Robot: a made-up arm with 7 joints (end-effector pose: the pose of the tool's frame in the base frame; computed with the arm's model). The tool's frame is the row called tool. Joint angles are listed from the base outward.
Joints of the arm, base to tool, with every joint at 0 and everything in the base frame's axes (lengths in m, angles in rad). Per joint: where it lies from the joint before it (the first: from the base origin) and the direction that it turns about. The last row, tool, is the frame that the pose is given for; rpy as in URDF.
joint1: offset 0 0 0.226 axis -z
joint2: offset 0 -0.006 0.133 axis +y
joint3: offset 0 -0.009 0.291 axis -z
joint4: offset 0 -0.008 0.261 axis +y
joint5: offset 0 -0.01 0.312 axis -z
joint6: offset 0 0 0.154 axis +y
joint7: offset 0 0 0.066 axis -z
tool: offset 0 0 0 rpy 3.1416 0 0
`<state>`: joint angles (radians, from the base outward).
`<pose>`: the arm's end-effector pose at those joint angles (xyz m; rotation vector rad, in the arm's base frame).
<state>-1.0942 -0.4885 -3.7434 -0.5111 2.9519 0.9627 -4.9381</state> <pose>-0.2711 -0.1459 1.3172 1.9983 0.3390 0.2729</pose>
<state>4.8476 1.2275 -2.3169 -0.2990 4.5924 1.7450 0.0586</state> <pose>0.2767 0.9185 0.6321 1.3674 -2.1411 -1.2563</pose>
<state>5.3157 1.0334 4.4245 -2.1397 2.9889 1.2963 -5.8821</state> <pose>0.4558 0.0171 0.3671 1.1409 0.8945 2.6308</pose>
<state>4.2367 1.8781 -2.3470 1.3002 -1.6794 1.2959 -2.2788</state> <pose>-0.6030 0.5487 0.4917 -0.9382 -2.7419 1.0816</pose>
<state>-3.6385 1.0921 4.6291 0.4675 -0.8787 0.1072 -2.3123</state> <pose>-0.6872 -0.6329 0.8378 0.7806 2.4830 1.4756</pose>
